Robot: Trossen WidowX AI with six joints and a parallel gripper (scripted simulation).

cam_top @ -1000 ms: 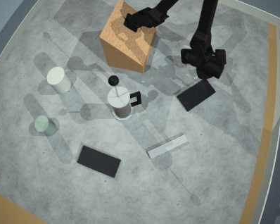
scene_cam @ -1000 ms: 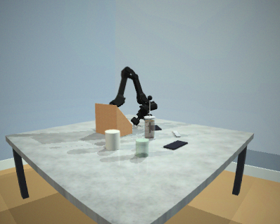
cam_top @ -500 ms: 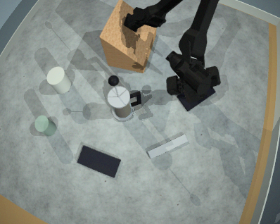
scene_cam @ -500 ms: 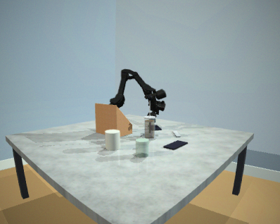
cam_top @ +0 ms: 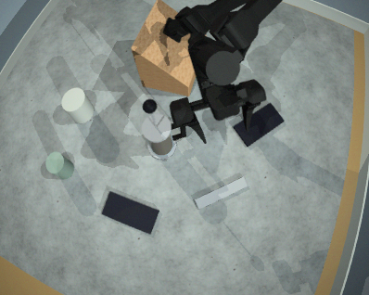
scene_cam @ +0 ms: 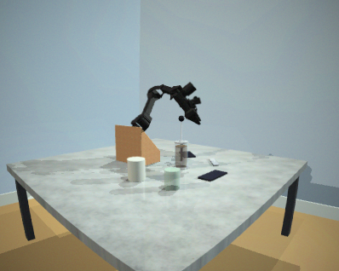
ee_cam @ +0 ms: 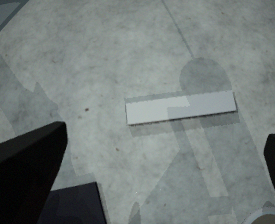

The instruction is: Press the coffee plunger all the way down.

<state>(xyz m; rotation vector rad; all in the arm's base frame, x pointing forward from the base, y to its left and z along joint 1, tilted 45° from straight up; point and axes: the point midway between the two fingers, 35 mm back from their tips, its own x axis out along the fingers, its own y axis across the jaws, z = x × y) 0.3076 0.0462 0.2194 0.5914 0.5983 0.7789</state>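
The coffee press is 3 cm behind my gripper tip, 15 cm to the right of it and 10 cm below it. The rest, counted from my gripper tip: green cylinder 12 cm ahead, 45 cm to the right, 18 cm below; cream cylinder 7 cm behind, 45 cm to the right, 17 cm below.
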